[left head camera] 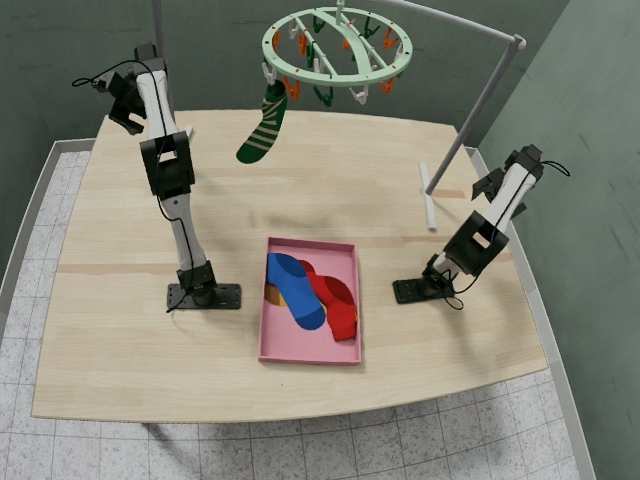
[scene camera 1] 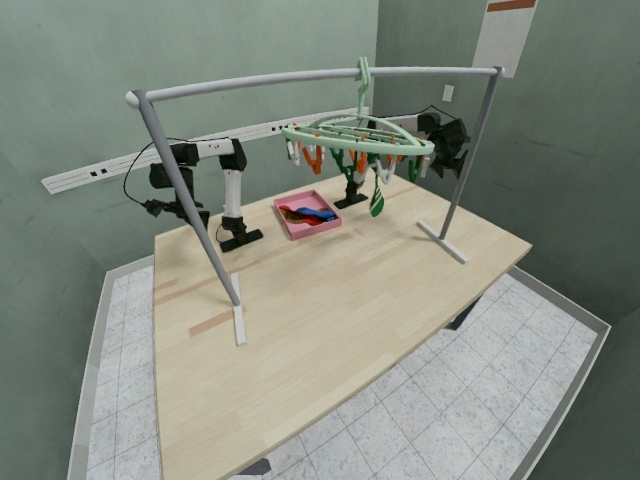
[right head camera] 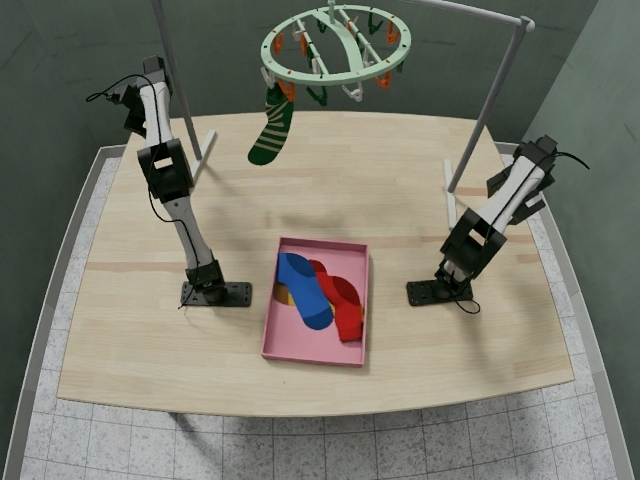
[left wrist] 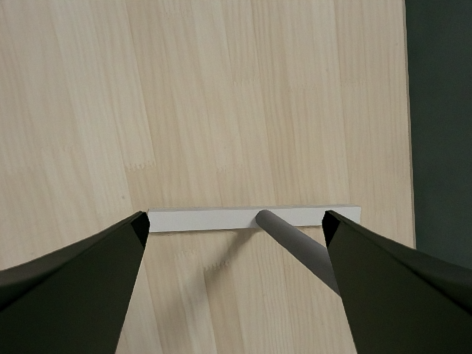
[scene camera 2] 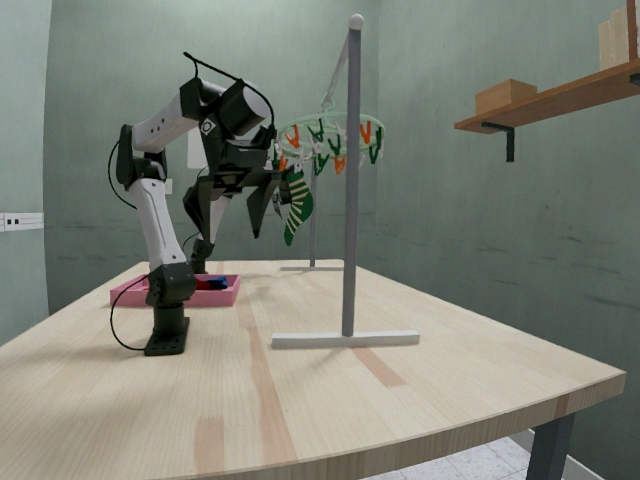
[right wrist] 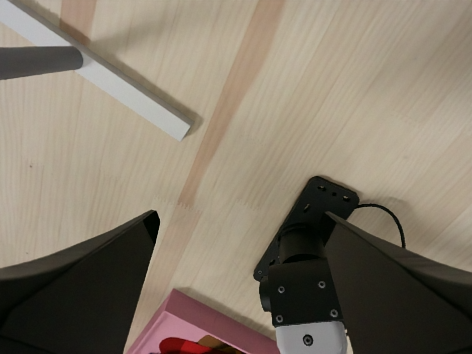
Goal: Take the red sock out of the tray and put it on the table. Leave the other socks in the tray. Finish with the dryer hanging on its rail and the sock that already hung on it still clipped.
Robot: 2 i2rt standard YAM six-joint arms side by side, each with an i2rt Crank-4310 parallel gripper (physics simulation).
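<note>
The red sock lies in the pink tray, partly under a blue sock and over a yellow-brown sock. The green dryer hangs on its rail. A green striped sock is clipped to it. My left gripper is open, high beyond the tray at the picture's left in the head views. My right gripper is open and empty, high at the right.
The rail's posts stand on white feet on the table. Several orange, white and green clips hang from the dryer. The arm bases flank the tray.
</note>
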